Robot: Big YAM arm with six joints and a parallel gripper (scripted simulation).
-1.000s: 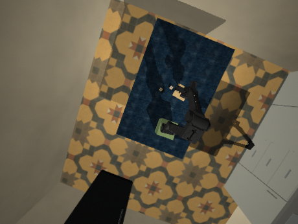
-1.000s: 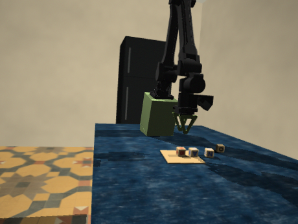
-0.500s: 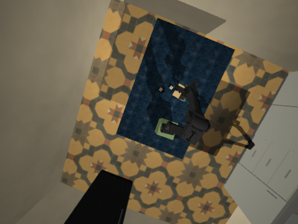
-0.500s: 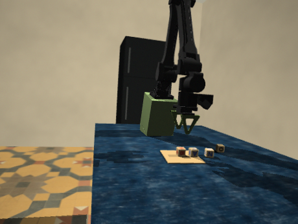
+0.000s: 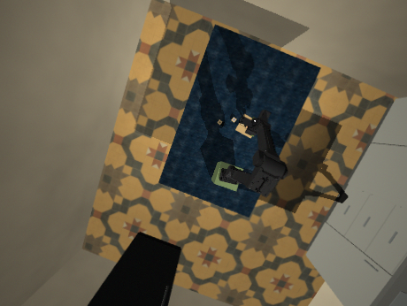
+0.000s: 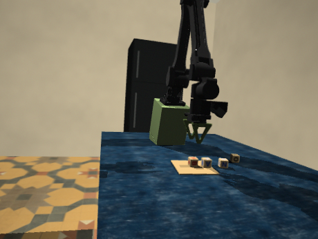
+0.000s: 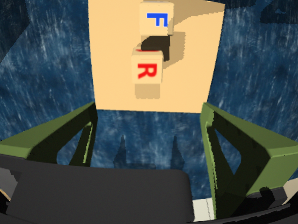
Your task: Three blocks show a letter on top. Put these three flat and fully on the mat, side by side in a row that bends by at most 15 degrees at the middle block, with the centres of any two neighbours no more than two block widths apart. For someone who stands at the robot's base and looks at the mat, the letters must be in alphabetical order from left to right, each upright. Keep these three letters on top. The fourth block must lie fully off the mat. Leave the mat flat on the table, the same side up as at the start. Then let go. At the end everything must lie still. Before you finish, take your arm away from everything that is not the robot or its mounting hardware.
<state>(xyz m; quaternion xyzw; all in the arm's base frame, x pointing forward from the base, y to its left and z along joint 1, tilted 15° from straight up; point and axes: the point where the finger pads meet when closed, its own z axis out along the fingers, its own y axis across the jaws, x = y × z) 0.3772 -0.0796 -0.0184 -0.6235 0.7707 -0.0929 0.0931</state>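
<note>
Right now the tan mat is 10 mm ahead of my hand and 100 mm below it.
</note>
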